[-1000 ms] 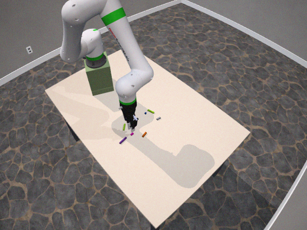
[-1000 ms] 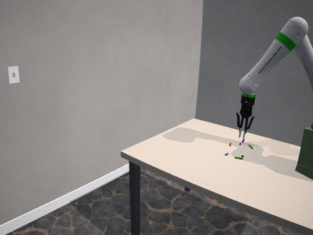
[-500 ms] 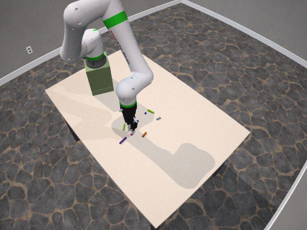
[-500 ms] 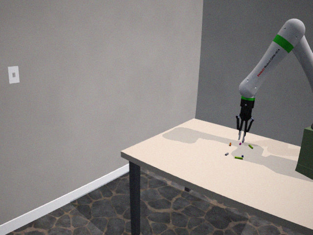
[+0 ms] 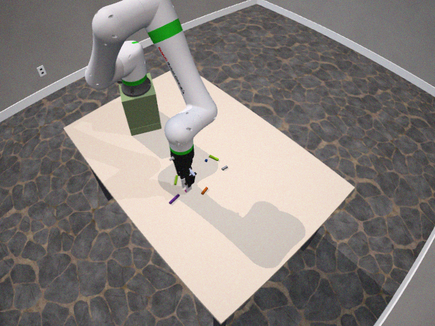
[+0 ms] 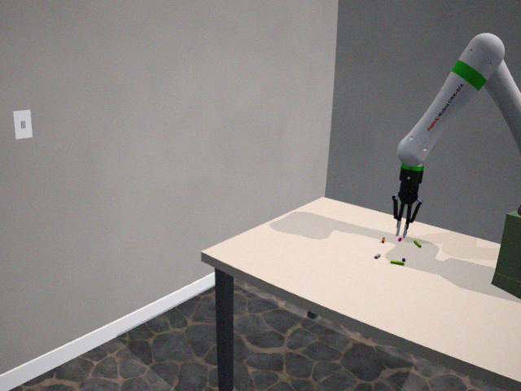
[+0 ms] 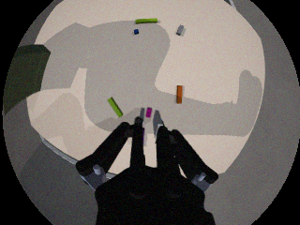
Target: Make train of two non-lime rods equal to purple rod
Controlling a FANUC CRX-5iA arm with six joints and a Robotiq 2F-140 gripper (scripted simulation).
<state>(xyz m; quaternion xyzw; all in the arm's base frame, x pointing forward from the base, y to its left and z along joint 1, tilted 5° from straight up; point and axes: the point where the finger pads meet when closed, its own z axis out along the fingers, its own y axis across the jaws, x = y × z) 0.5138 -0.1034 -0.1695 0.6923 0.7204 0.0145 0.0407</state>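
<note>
Right now my hand is 50 mm above the magenta rod. Round my hand: orange rod: 60 mm to the left, 60 mm ahead, 50 mm below; then purple rod: 70 mm to the right, 50 mm below; then blue rod: 180 mm to the left, 70 mm behind, 50 mm below.
</note>
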